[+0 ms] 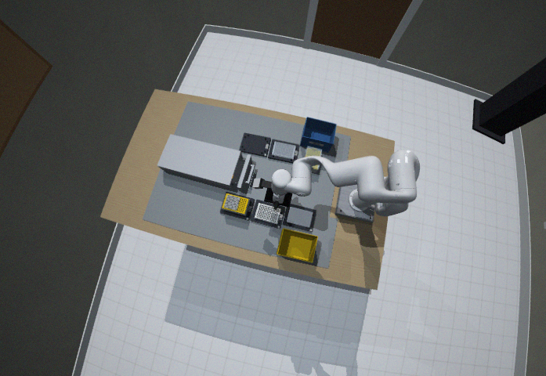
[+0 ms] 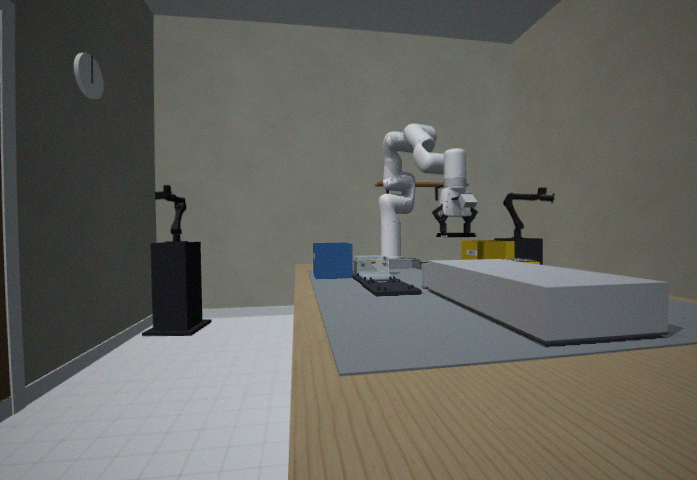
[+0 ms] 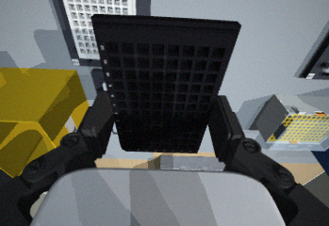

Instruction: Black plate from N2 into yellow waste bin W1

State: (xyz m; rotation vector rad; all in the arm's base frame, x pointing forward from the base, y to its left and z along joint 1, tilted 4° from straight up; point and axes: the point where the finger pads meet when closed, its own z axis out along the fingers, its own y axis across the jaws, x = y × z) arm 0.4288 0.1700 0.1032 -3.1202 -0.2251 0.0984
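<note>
Right now my hand is 19 cm to the right of the yellow waste bin W1, 18 cm past it and 12 cm above it. Round my hand: drawer 34 cm ahead, 14 cm below, 6 cm to the right; then yellow plate 19 cm ahead, 10 cm to the left, 10 cm below; then black plate 1 cm below.
</note>
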